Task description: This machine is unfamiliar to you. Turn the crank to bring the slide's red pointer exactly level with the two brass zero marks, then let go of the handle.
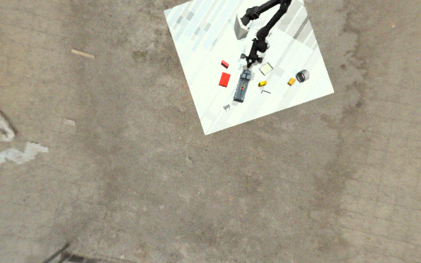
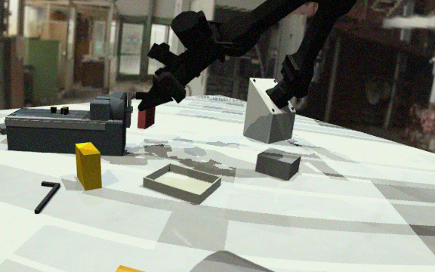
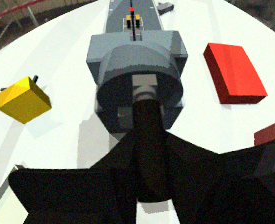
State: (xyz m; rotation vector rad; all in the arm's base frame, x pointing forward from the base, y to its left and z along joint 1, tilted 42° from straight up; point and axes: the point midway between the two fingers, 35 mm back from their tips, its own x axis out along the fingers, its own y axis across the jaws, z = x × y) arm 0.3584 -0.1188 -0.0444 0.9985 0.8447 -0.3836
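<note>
My gripper tip is 3 cm below the dark crank handle, 1 cm to the right of it and 1 cm past it. Also, from my gripper tip: red pointer 15 cm ahead, 13 cm to the right, 1 cm below; then shallow grey tray 19 cm to the left, 9 cm below, 6 cm ahead; then yellow block 17 cm ahead, 8 cm to the left, 6 cm below.
</note>
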